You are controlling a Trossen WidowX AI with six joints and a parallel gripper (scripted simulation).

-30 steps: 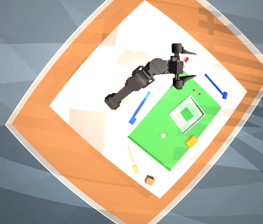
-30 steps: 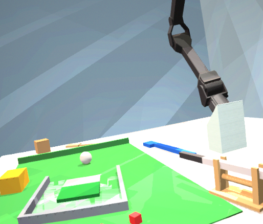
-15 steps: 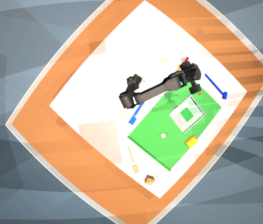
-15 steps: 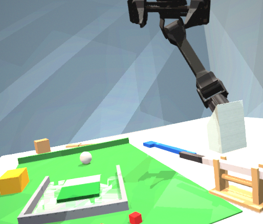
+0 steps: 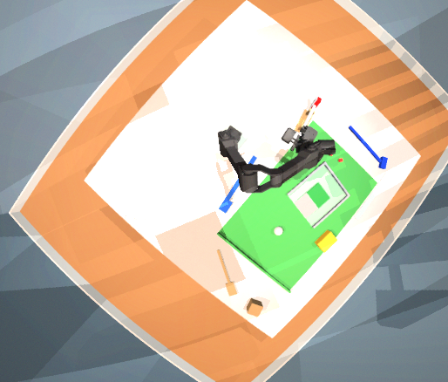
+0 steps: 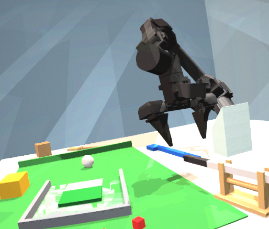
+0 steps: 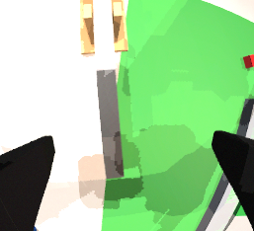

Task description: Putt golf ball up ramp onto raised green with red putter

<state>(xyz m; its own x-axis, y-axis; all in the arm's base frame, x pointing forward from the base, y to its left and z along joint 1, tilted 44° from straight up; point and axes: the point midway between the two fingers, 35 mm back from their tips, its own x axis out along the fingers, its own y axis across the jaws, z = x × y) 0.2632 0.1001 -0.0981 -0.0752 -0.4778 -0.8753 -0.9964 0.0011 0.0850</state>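
The red putter is 12 cm to the left of my gripper tip, 5 cm below it and 3 cm behind it. Also, from my gripper tip: blue putter: 33 cm ahead, 25 cm to the left, 9 cm below; wooden stand: 13 cm to the left, 7 cm below, 3 cm behind; white golf ball: 37 cm to the right, 17 cm ahead, 8 cm below.
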